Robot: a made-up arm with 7 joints. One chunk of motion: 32 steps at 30 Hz.
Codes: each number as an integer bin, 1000 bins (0 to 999) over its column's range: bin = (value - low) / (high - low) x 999, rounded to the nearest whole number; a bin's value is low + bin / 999 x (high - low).
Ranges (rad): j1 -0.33..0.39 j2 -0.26..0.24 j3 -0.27..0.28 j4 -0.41..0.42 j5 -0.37..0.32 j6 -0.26..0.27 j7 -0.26..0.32
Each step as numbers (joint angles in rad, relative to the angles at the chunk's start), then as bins.
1 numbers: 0.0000 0.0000 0.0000 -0.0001 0.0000 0.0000 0.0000
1 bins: 458 519 490 493 536 490 448
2 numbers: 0.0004 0.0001 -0.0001 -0.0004 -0.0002 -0.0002 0.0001
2 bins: 458 520 490 493 535 490 448
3 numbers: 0.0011 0.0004 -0.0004 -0.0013 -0.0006 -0.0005 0.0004
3 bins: 459 520 490 492 535 489 449
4 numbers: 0.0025 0.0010 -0.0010 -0.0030 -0.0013 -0.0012 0.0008
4 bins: 461 521 489 490 534 488 449
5 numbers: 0.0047 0.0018 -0.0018 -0.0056 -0.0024 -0.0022 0.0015
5 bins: 464 523 487 487 532 486 450
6 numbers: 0.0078 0.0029 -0.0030 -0.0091 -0.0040 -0.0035 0.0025
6 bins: 469 525 485 483 530 483 452
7 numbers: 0.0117 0.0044 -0.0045 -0.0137 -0.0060 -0.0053 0.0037
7 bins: 474 528 482 477 527 480 454
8 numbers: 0.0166 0.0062 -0.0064 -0.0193 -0.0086 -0.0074 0.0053
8 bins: 481 532 479 470 523 476 457
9 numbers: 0.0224 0.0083 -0.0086 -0.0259 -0.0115 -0.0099 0.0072
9 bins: 489 536 475 462 519 471 460
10 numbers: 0.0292 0.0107 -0.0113 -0.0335 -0.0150 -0.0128 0.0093
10 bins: 498 541 470 453 514 466 464
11 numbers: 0.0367 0.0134 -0.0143 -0.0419 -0.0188 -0.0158 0.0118
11 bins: 509 546 464 443 508 460 468
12 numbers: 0.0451 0.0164 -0.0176 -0.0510 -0.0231 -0.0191 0.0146
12 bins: 520 552 458 432 502 454 473
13 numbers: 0.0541 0.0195 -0.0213 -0.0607 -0.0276 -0.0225 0.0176
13 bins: 533 558 452 420 496 448 478
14 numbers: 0.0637 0.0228 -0.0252 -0.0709 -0.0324 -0.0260 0.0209
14 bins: 546 565 445 408 489 441 484
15 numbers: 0.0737 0.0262 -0.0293 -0.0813 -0.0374 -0.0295 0.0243
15 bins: 560 572 437 396 482 434 490
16 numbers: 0.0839 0.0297 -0.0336 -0.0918 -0.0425 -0.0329 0.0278
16 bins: 574 579 429 383 474 428 496
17 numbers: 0.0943 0.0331 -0.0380 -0.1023 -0.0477 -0.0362 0.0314
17 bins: 589 586 421 370 467 422 502
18 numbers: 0.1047 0.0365 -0.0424 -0.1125 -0.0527 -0.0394 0.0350
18 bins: 603 592 413 358 459 416 508
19 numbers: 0.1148 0.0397 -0.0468 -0.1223 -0.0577 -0.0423 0.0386
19 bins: 617 599 405 346 452 410 514
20 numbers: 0.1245 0.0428 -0.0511 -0.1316 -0.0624 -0.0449 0.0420
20 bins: 631 605 398 335 445 405 520
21 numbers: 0.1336 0.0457 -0.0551 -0.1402 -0.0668 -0.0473 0.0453
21 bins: 643 611 390 325 439 401 526
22 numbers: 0.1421 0.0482 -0.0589 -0.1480 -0.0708 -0.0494 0.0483
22 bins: 655 616 383 315 433 397 531
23 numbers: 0.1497 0.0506 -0.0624 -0.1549 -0.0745 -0.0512 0.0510
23 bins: 666 621 377 307 428 394 536
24 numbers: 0.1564 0.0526 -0.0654 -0.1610 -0.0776 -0.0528 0.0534
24 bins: 675 625 372 300 423 391 540
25 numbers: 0.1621 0.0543 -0.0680 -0.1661 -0.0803 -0.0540 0.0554
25 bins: 683 628 367 294 419 388 543
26 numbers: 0.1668 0.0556 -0.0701 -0.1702 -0.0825 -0.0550 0.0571
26 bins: 689 631 363 289 416 386 546
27 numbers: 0.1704 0.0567 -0.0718 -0.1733 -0.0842 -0.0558 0.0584
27 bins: 694 633 360 285 414 385 548
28 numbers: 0.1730 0.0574 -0.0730 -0.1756 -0.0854 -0.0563 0.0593
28 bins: 698 634 358 282 412 384 550
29 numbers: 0.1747 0.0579 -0.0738 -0.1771 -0.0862 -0.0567 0.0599
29 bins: 700 635 356 280 411 383 551
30 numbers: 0.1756 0.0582 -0.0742 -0.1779 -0.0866 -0.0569 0.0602
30 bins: 702 636 356 279 410 383 552
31 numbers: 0.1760 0.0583 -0.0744 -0.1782 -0.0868 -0.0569 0.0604
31 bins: 702 636 355 279 410 383 552
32 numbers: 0.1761 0.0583 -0.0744 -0.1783 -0.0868 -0.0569 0.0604
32 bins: 702 636 355 279 410 383 552
